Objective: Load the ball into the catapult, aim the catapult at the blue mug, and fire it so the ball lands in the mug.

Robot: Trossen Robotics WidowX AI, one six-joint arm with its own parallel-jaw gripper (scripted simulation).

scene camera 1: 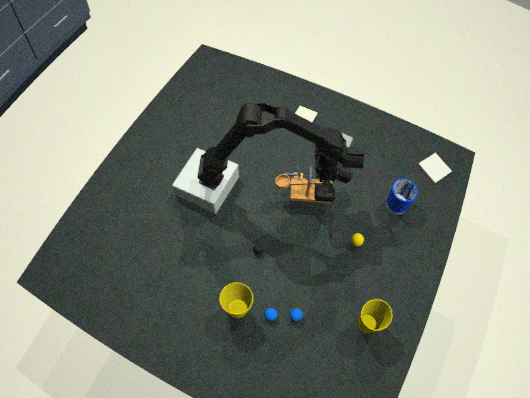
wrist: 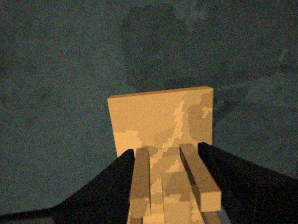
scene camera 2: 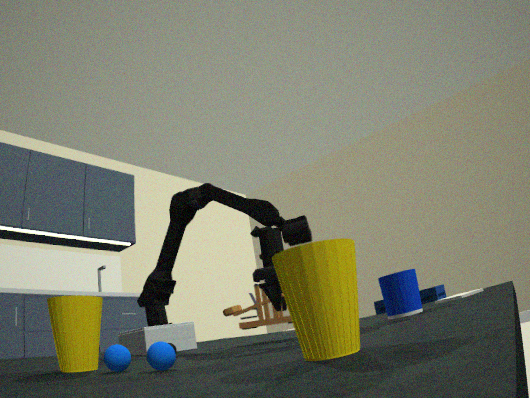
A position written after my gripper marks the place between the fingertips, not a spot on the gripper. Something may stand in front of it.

I see my gripper (scene camera 2: 281, 310), a wooden catapult (scene camera 2: 278, 318) and a blue mug (scene camera 2: 400, 291).
The wooden catapult also shows in scene camera 1 (scene camera 1: 302, 189) and in the wrist view (wrist: 163, 128). The blue mug is seen too in scene camera 1 (scene camera 1: 403, 192). My gripper shows as well in scene camera 1 (scene camera 1: 321, 187) and in the wrist view (wrist: 165, 151). The wrist view misses the blue mug: it is out of frame.
